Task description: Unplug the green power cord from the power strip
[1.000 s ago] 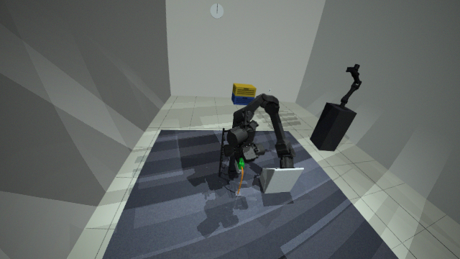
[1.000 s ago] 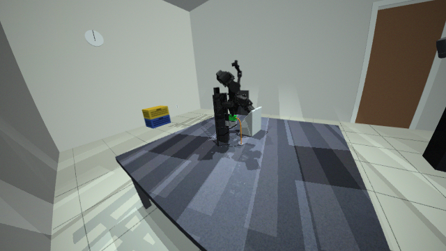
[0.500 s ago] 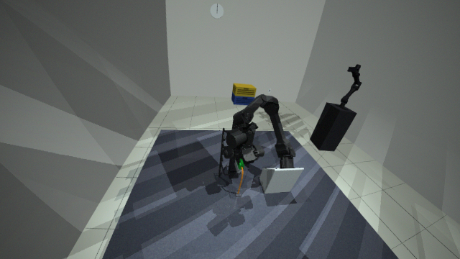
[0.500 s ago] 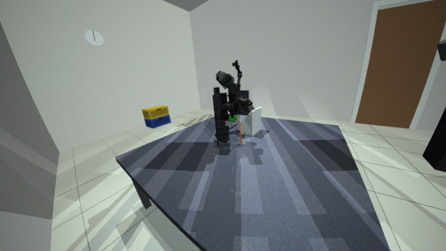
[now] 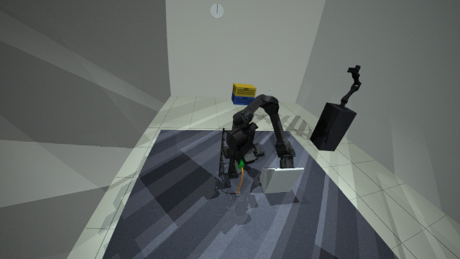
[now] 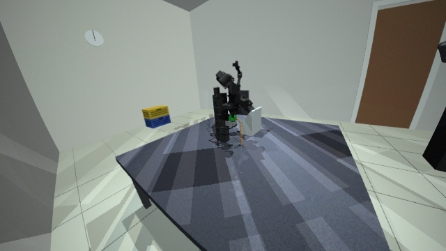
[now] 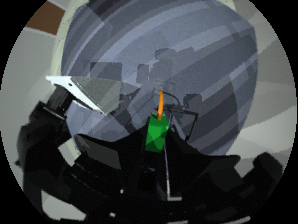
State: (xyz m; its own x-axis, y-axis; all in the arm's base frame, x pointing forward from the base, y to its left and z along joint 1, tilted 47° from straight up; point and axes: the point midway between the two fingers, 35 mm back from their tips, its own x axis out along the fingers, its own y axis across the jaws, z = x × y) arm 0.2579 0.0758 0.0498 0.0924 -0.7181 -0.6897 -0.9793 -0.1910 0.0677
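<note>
Right now the green plug is 3 cm to the right of my gripper tip and 1 cm ahead of it.
</note>
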